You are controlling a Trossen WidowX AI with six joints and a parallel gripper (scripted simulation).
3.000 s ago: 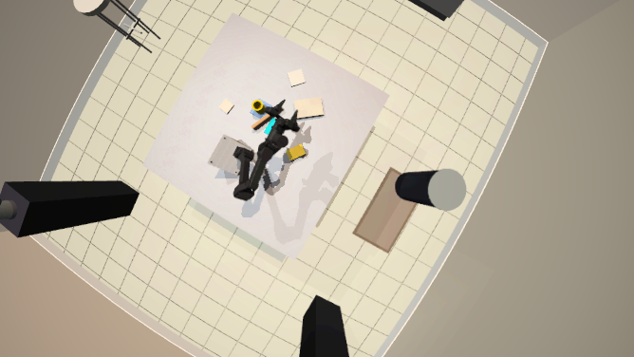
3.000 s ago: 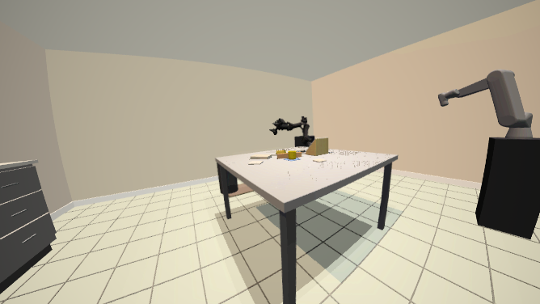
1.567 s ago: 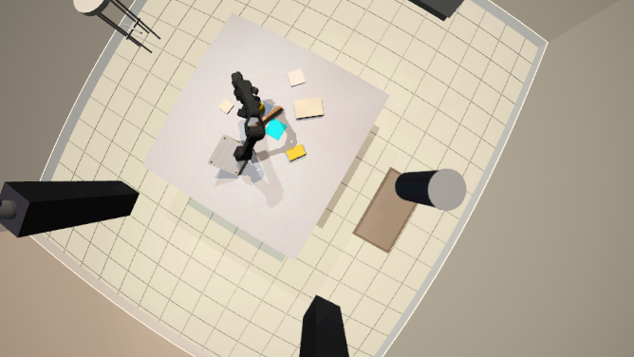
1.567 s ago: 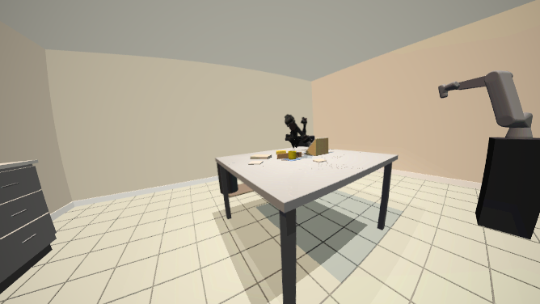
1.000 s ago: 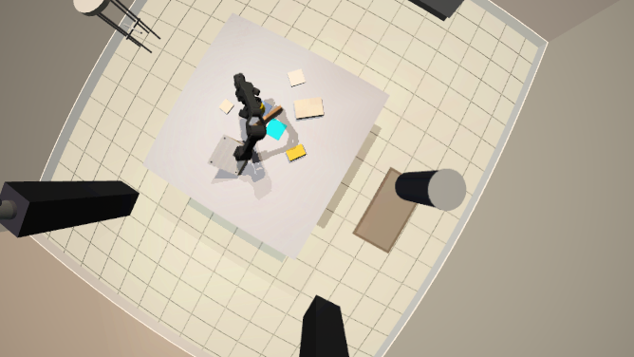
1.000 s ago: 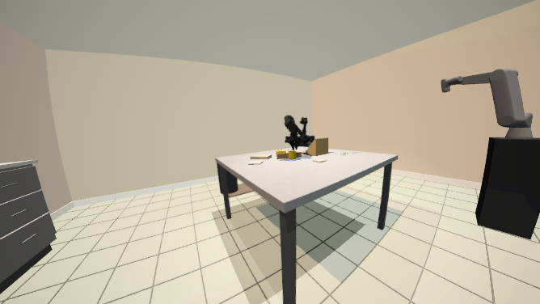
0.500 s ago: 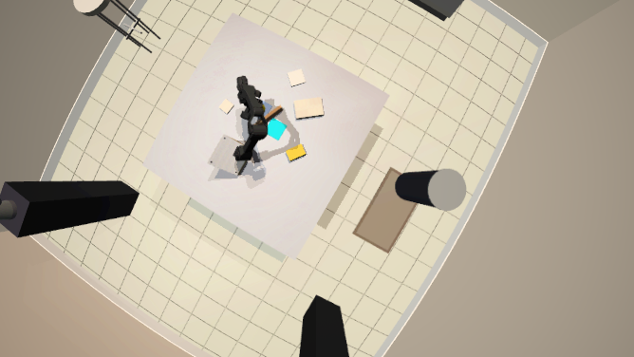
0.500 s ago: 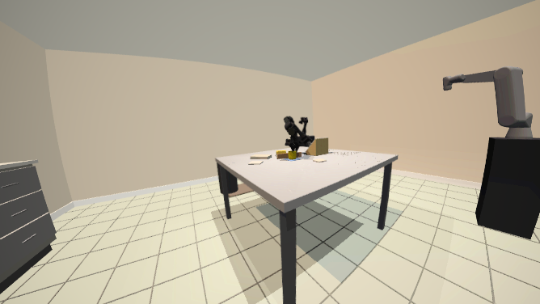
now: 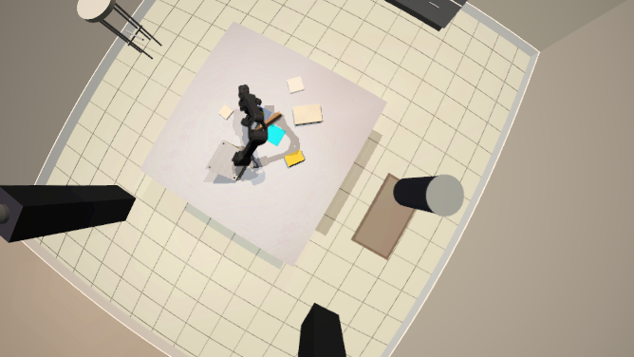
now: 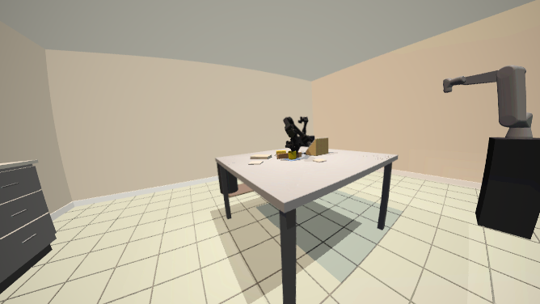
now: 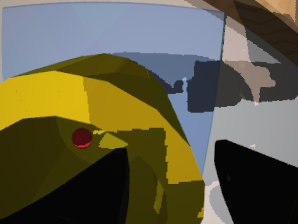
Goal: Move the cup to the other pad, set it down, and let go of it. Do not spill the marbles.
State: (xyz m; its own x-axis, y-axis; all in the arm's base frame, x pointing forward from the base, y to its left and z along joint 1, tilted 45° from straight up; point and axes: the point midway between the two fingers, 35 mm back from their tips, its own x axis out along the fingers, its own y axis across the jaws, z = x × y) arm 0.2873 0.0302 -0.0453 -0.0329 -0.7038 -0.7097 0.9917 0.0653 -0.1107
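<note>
Right now the yellow cup is 30 mm ahead of my gripper tip. From my gripper tip the other things lie so: red marble (40 mm ahead, 20 mm below); cyan pad (160 mm to the right, 40 mm below, 40 mm behind); pale blue pad (40 mm below, 30 mm ahead).
</note>
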